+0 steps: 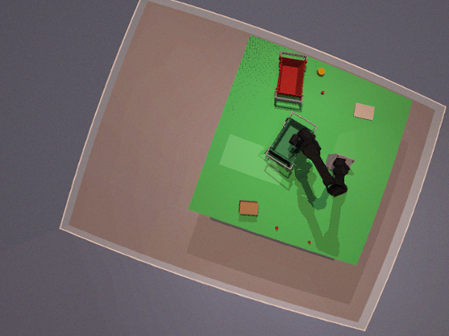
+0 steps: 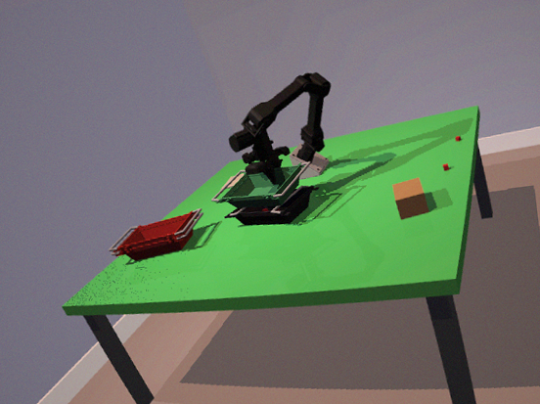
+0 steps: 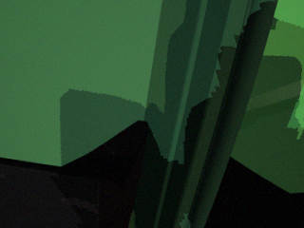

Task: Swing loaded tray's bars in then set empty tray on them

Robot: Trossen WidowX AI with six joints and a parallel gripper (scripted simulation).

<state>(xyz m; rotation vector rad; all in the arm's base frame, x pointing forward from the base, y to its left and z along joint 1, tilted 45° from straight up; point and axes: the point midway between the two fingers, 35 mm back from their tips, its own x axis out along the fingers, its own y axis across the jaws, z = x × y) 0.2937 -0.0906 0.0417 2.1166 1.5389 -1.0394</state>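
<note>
Now: the green tray 7 cm ahead of my gripper tip, 3 cm to the right of it and 2 cm above it. Also, from my gripper tip: brown box: 23 cm ahead, 46 cm to the left, 6 cm below; then tan flat plate: 47 cm behind, 37 cm to the right, 9 cm below.
</note>
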